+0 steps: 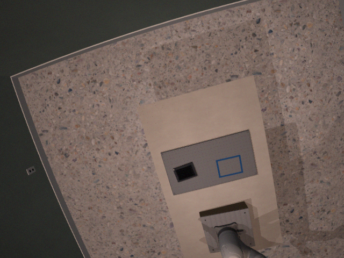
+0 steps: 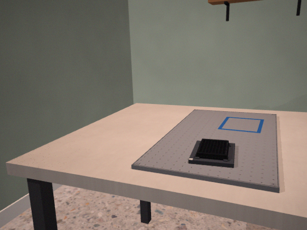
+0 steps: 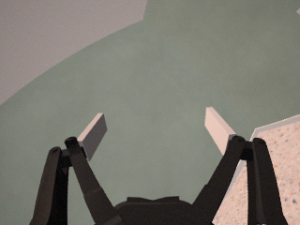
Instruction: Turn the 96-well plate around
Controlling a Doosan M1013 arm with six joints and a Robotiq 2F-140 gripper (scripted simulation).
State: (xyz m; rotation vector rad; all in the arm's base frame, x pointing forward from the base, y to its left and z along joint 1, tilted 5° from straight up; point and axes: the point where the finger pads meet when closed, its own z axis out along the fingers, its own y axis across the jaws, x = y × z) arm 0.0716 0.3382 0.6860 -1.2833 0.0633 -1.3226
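The black 96-well plate lies 54 cm ahead of my hand, 21 cm to the right of it and 71 cm below it. The rest, counted from my hand: small white A1 mark: 59 cm ahead, 14 cm to the right, 71 cm below; plate nest N1: 54 cm ahead, 21 cm to the right, 72 cm below.
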